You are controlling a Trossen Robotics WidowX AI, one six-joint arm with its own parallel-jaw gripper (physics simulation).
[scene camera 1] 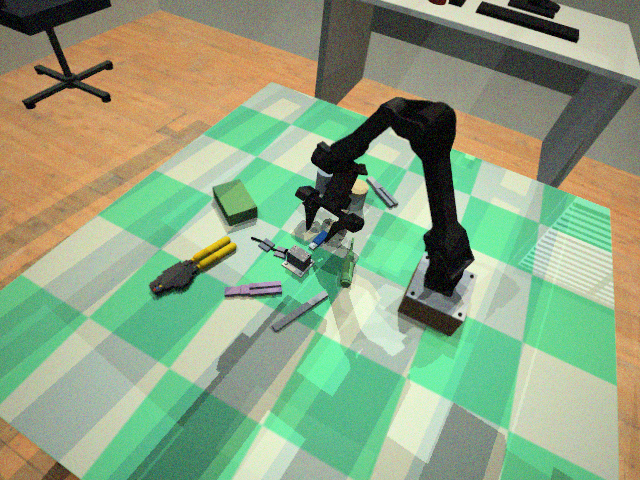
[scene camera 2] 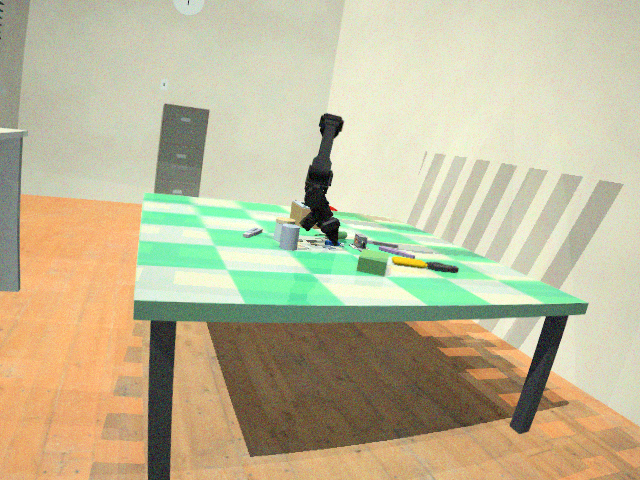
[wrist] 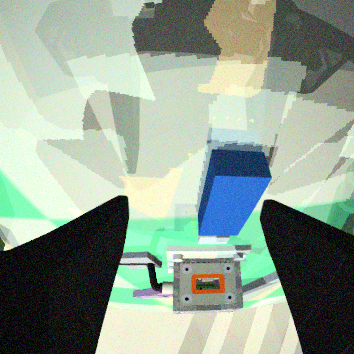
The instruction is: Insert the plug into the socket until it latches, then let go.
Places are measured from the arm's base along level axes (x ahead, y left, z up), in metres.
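Pixels of known places: gripper, fingertip midpoint: (scene camera 1: 316, 235) (scene camera 2: 334, 243) (wrist: 197, 207); arm's base at its link origin: (scene camera 1: 440, 280).
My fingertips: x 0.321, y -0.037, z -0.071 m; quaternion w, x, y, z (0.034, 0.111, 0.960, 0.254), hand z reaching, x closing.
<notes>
Ahead of a thing's pixels: the offset from my fingertips to its top centre. "spot": to the spot under its first point.
A blue plug @[dx -0.011, dy +0.009, dz +0.003 m] (scene camera 1: 319, 238) (scene camera 2: 328, 242) (wrist: 235, 200) with a pale metal tip lies on the table, its tip pointing toward the socket. The socket @[dx +0.008, dy +0.097, dz +0.036 m] (scene camera 1: 298, 256) (scene camera 2: 360, 240) (wrist: 185, 280) is a grey metal box on a light base plate, with an orange-rimmed slot facing the plug. My gripper (scene camera 1: 317, 235) (wrist: 197, 207) is low over the plug, partly open. In the wrist view the plug shows between the two black fingers, nearer the right one, with gaps on both sides. Nothing is held. The plug is outside the slot, a short distance away. Scene camera 2 shows the fingers poorly.
A cable with grey pieces @[spot: dx +0.101, dy +0.086, dz -0.004 m] (scene camera 1: 266, 244) runs from the socket. A green screwdriver @[dx -0.107, dy +0.034, dz +0.018 m] (scene camera 1: 346, 273), purple bar @[dx +0.061, dy +0.217, dz +0.003 m] (scene camera 1: 253, 289), grey bar @[dx -0.061, dy +0.214, dz +0.001 m] (scene camera 1: 300, 311) and yellow-handled pliers @[spot: dx +0.190, dy +0.182, dz +0.011 m] (scene camera 1: 214, 252) lie around. A green block @[dx +0.243, dy +0.010, dz +0.031 m] (scene camera 1: 235, 202) (scene camera 2: 372, 262) and cylinders (scene camera 1: 357, 193) (scene camera 2: 290, 237) stand behind.
</notes>
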